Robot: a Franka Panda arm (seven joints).
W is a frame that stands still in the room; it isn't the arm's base.
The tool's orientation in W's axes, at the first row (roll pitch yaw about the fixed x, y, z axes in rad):
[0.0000, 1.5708, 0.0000]
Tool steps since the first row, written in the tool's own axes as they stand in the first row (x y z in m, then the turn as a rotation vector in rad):
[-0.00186, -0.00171, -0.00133, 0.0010, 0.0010, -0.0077]
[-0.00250, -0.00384, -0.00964, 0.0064, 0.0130, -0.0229]
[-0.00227, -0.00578, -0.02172, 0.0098, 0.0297, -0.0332]
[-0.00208, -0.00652, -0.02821, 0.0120, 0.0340, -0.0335]
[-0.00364, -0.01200, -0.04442, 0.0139, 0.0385, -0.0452]
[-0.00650, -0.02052, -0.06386, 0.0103, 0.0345, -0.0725]
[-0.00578, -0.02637, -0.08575, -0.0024, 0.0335, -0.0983]
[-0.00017, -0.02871, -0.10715, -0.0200, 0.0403, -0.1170]
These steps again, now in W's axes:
[-0.00133, -0.00171, 0.00186, -0.0077, 0.0010, -0.0010]
[-0.00964, -0.00384, 0.00250, -0.0229, 0.0130, -0.0064]
[-0.02172, -0.00578, 0.00227, -0.0332, 0.0297, -0.0098]
[-0.02821, -0.00652, 0.00208, -0.0335, 0.0340, -0.0120]
[-0.04442, -0.01200, 0.00364, -0.0452, 0.0385, -0.0139]
[-0.06386, -0.02052, 0.00650, -0.0725, 0.0345, -0.0103]
[-0.08575, -0.02637, 0.00578, -0.0983, 0.0335, 0.0024]
[-0.10715, -0.02871, 0.00017, -0.1170, 0.0403, 0.0200]

